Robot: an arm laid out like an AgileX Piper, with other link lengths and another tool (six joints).
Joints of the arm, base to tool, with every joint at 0 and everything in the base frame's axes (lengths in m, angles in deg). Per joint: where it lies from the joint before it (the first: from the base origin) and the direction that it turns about. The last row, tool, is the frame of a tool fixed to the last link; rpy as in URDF.
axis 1: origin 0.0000 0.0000 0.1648 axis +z
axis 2: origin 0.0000 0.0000 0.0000 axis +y
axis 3: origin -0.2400 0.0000 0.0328 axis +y
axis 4: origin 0.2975 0.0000 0.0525 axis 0.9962 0 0.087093
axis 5: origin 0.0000 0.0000 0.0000 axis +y
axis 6: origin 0.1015 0.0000 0.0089 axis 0.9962 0 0.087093
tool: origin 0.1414 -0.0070 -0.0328 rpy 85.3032 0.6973 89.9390
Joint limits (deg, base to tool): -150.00..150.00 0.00..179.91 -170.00..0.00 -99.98..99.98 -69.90..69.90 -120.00..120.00
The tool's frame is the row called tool.
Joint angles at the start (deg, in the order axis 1, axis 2, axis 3, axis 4, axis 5, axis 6): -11.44, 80.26, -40.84, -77.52, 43.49, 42.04
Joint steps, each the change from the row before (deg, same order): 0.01, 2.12, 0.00, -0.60, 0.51, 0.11; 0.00, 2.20, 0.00, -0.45, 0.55, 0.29; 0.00, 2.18, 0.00, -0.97, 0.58, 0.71; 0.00, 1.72, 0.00, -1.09, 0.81, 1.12
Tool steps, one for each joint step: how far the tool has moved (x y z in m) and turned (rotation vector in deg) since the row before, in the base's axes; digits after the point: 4 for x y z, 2 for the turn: -0.0026, -0.0014, -0.0103, -0.28, 2.25, -0.11; -0.0034, -0.0011, -0.0110, -0.12, 2.18, -0.31; -0.0028, -0.0016, -0.0096, -0.41, 1.92, -0.21; -0.0029, -0.0021, -0.0064, -0.62, 1.22, -0.49
